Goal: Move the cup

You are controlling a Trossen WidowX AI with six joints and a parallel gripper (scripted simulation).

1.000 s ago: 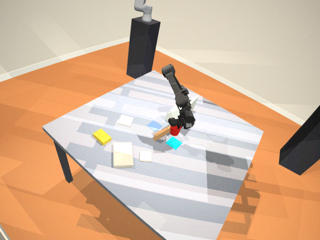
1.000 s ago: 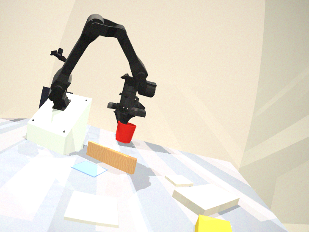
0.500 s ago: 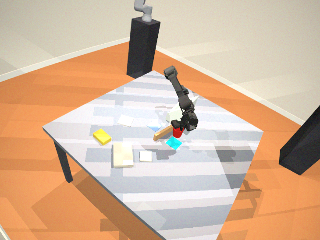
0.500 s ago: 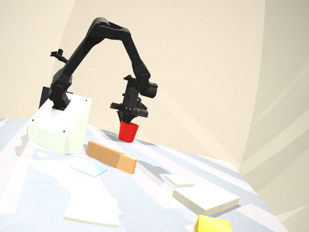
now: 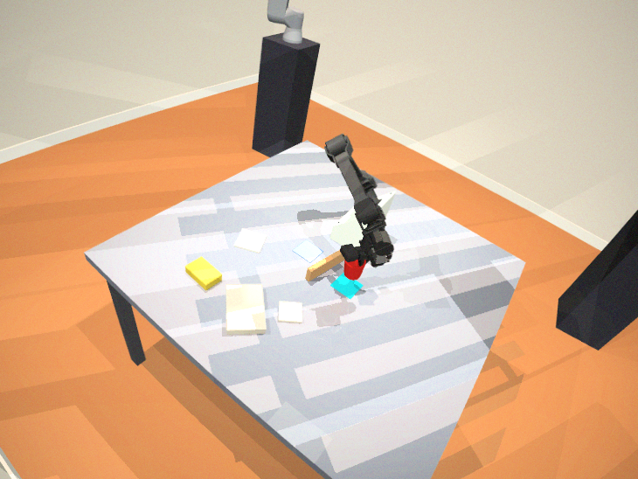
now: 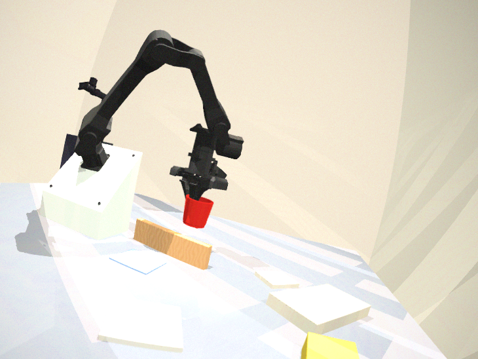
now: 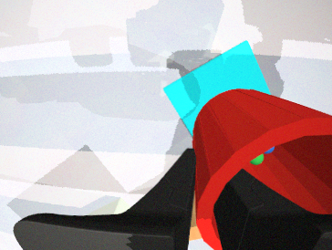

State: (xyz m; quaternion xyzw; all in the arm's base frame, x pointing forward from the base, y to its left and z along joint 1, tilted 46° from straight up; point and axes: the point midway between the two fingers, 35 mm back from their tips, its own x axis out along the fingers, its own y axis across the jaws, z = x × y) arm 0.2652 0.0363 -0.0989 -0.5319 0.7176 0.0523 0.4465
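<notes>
Right now my gripper tip is 4 cm to the left of the green marble, 2 cm short of it and 2 cm above it. Round my gripper tip: blue marble (3 cm to the right, 3 cm below, 3 cm ahead); red cup (2 cm to the right, 2 cm ahead); cyan pad (11 cm below, 3 cm ahead, 2 cm to the right).
</notes>
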